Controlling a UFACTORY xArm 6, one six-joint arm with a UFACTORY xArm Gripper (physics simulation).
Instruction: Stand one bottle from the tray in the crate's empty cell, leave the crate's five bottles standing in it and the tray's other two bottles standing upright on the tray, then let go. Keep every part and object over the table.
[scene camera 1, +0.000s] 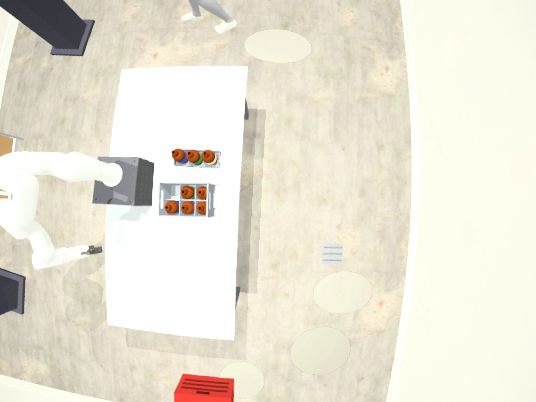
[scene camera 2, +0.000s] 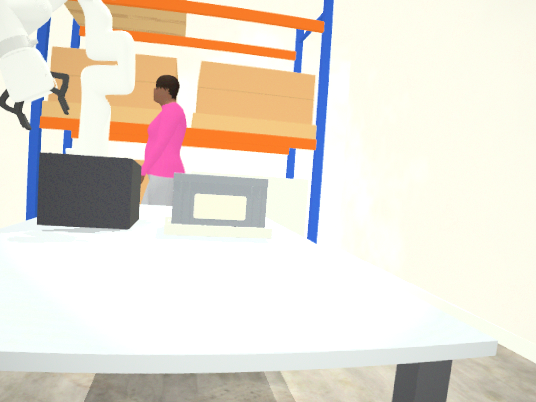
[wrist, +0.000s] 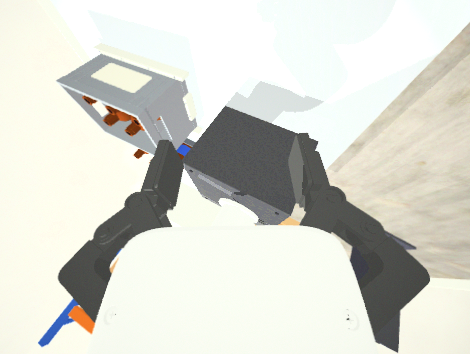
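Where they show: gripper, fingertip midpoint: (scene camera 1: 97, 248) (scene camera 2: 48, 121) (wrist: 233, 149); arm's base at its link origin: (scene camera 1: 112, 174) (scene camera 2: 92, 160) (wrist: 238, 209).
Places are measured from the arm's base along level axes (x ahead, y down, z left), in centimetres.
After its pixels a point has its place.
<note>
The grey crate (scene camera 1: 160, 201) @[x 29.5, y 3.7, z -9.1 cm] (scene camera 2: 220, 185) @[x 43.0, y 5.0, z -15.1 cm] (wrist: 155, 93) @[x 31.3, y 10.1, z -17.1 cm] stands on the table. In scene camera 1 it holds five upright brown-topped bottles, and its empty cell is at the upper left. The tray (scene camera 1: 218, 154) lies beside it, above it in that view, with three upright bottles: one with a blue label (scene camera 1: 178, 156) @[x 33.1, y 7.7, z 16.6 cm], one with green (scene camera 1: 193, 157) @[x 41.7, y 7.6, z 17.3 cm] and one with cream (scene camera 1: 209, 156) @[x 50.4, y 7.5, z 19.3 cm]. My gripper (scene camera 1: 99, 249) @[x 3.4, y -7.5, z -38.8 cm] (scene camera 2: 47, 120) @[x 3.4, y -7.5, z -38.8 cm] (wrist: 233, 149) @[x 3.4, y -7.5, z -38.8 cm] is open and empty, high up and well apart from crate and tray, near the table's left edge in scene camera 1. The crate hides the tray's bottles in scene camera 2.
The dark box (scene camera 1: 143, 181) @[x 15.3, y 7.7, z -0.4 cm] (scene camera 2: 85, 190) @[x 4.3, y 9.0, z -15.6 cm] (wrist: 245, 155) @[x 4.9, y 7.5, z -15.6 cm] under my arm's base stands at the table's (scene camera 1: 170, 285) @[x 36.4, y 19.8, z -59.9 cm] (scene camera 2: 240, 300) @[x 49.2, y 19.7, z -74.2 cm] left edge in scene camera 1, next to the crate. A person in pink (scene camera 2: 167, 140) and a shelf rack (scene camera 2: 320, 120) are behind the table in scene camera 2.
</note>
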